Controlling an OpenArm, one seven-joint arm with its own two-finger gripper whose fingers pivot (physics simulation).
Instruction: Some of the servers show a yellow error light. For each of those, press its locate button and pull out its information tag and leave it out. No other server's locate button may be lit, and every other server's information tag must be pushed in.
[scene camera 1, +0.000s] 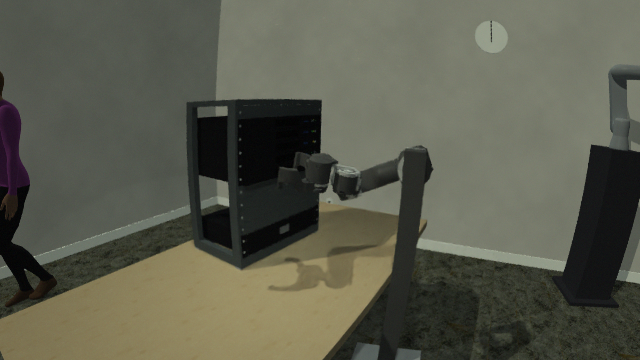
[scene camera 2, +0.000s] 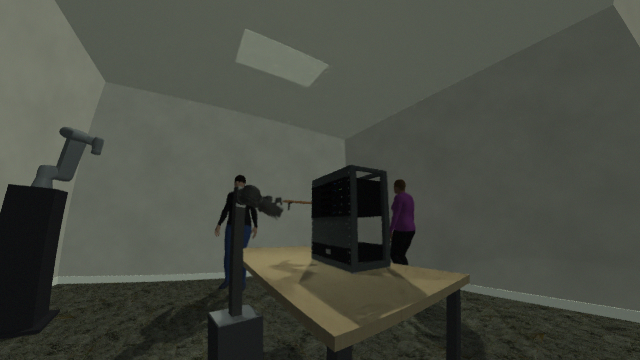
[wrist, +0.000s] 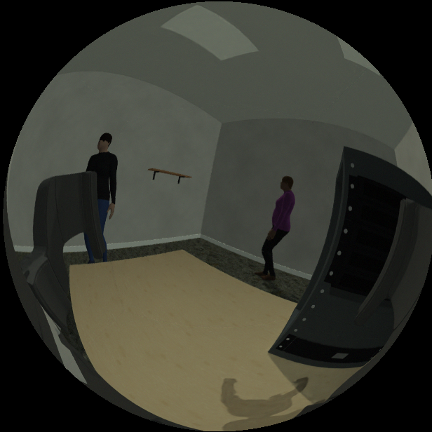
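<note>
The server rack (scene camera 1: 233, 175) (scene camera 2: 353, 215) (wrist: 370, 164) stands upright on the table. Black servers (scene camera 1: 260, 145) (scene camera 2: 330, 197) (wrist: 370, 225) fill its upper part. In scene camera 1, small blue and green lights show at the servers' right end. One small light (scene camera 1: 314, 141) there looks yellowish, but it is too small to be sure. Locate buttons and information tags cannot be made out. My gripper (scene camera 1: 287, 169) (scene camera 2: 280, 200) (wrist: 205, 244) is open and empty, in front of the rack. In the wrist view its right finger covers part of the servers; in scene camera 1 it hides the lower ones.
The wooden table (scene camera 1: 165, 300) (scene camera 2: 370, 305) (wrist: 175, 320) bears the rack. A grey blank panel (scene camera 1: 280, 200) and a black unit with a pale label (scene camera 1: 284, 228) sit below the servers. A person in purple (scene camera 1: 12, 145) (scene camera 2: 403, 215) (wrist: 284, 212) is beyond the table.
</note>
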